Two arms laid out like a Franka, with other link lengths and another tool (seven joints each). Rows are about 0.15 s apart.
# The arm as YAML. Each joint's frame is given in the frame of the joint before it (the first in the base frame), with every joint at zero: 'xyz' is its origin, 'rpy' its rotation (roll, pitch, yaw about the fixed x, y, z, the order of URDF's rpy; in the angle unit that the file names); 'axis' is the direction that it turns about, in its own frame. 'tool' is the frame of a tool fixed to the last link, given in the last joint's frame.
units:
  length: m
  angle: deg
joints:
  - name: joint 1
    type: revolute
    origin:
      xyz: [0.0, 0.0, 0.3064]
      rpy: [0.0, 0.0, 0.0]
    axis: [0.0, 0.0, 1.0]
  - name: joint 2
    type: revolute
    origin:
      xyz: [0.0, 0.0, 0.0]
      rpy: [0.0, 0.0, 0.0]
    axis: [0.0, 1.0, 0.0]
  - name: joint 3
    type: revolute
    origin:
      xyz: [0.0, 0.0, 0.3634]
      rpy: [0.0, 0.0, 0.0]
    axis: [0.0, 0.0, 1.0]
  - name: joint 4
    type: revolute
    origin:
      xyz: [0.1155, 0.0, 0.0]
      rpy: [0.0, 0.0, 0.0]
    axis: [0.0, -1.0, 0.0]
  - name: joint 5
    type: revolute
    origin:
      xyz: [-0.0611, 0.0, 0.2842]
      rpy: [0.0, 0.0, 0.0]
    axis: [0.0, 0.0, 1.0]
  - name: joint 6
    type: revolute
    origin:
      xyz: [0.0, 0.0, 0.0]
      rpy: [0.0, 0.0, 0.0]
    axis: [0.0, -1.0, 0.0]
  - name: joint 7
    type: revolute
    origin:
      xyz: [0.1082, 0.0, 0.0]
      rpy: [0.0, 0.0, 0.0]
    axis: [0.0, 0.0, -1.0]
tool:
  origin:
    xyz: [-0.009, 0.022, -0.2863]
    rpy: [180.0, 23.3, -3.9]
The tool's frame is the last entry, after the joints.
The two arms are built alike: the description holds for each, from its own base.
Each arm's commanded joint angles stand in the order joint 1, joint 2, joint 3, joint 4, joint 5, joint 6, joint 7.
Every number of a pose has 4 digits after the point.
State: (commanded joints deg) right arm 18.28 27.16 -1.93 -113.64 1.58 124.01 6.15; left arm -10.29 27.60 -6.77 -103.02 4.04 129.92 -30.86
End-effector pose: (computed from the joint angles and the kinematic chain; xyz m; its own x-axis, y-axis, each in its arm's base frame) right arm 0.4826 0.1691 0.0921 0.7670 0.0456 -0.6400 0.0994 -0.9939 0.0483; left arm 0.5935 -0.1556 0.1506 0.9062 0.1292 -0.4025 0.1399 -0.9902 -0.0028
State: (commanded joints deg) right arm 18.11 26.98 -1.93 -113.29 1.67 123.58 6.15; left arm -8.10 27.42 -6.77 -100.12 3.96 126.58 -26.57
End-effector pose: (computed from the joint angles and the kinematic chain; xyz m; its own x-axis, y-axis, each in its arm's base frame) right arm 0.4843 0.1684 0.0951 0.7681 0.0435 -0.6389 0.0952 -0.9944 0.0468; left arm 0.6055 -0.1315 0.1649 0.9083 0.1001 -0.4061 0.1071 -0.9942 -0.0055
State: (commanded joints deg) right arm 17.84 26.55 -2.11 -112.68 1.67 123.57 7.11; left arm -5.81 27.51 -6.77 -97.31 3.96 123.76 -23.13
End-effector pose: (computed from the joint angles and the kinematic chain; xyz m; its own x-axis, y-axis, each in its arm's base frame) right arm 0.4923 0.1666 0.1015 0.7808 0.0250 -0.6243 0.0710 -0.9963 0.0489; left arm 0.6171 -0.1061 0.1770 0.9093 0.0850 -0.4075 0.0899 -0.9959 -0.0071
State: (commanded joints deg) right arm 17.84 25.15 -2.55 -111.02 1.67 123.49 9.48; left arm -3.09 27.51 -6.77 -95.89 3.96 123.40 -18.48
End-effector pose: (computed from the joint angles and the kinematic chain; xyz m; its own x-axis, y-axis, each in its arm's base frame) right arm 0.5117 0.1682 0.1219 0.8132 -0.0109 -0.5819 0.0220 -0.9985 0.0494; left arm 0.6310 -0.0764 0.1853 0.9186 0.0540 -0.3914 0.0577 -0.9983 -0.0023
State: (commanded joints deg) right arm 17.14 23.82 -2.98 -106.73 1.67 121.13 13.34; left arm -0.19 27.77 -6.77 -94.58 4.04 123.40 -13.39
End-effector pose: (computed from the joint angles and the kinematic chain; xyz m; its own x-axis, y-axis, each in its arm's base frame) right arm 0.5407 0.1657 0.1546 0.8420 -0.0796 -0.5335 -0.0643 -0.9968 0.0472; left arm 0.6442 -0.0435 0.1909 0.9270 0.0190 -0.3747 0.0201 -0.9998 -0.0010
